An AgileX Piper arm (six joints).
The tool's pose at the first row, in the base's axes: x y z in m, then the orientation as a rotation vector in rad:
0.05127 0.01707 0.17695 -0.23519 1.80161 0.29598
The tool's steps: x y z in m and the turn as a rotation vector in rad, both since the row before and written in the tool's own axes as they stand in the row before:
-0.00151 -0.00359 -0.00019 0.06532 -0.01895 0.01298
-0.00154 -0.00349 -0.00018 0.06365 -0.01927 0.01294
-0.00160 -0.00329 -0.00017 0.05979 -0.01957 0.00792
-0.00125 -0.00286 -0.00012 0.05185 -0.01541 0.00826
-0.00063 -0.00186 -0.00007 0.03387 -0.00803 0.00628
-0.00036 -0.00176 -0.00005 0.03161 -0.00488 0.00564
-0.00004 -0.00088 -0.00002 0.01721 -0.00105 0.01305
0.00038 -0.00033 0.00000 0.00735 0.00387 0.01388
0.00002 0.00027 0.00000 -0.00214 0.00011 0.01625
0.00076 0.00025 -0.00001 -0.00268 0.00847 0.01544
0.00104 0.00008 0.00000 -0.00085 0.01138 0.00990
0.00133 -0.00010 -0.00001 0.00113 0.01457 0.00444
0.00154 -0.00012 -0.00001 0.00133 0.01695 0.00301
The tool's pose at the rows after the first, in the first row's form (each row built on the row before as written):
0.05259 0.01362 0.17818 -0.17415 1.79149 0.24733
0.05365 0.01018 0.17946 -0.11458 1.77941 0.20031
0.05445 0.00687 0.18082 -0.06250 1.76494 0.15329
0.05494 0.00397 0.18187 -0.01647 1.75303 0.11366
0.05513 0.00208 0.18238 0.01415 1.74681 0.08849
0.05522 0.00030 0.18262 0.04237 1.74327 0.06492
0.05521 -0.00058 0.18260 0.06638 1.74267 0.05945
0.05514 -0.00088 0.18220 0.08380 1.74646 0.06338
0.05514 -0.00061 0.18220 0.09643 1.74591 0.07714
0.05500 -0.00028 0.18148 0.10777 1.75362 0.09129
0.05481 -0.00007 0.18048 0.11552 1.76452 0.10003
0.05454 0.00001 0.17918 0.11980 1.77895 0.10333
0.05421 0.00010 0.17767 0.12289 1.79582 0.10561

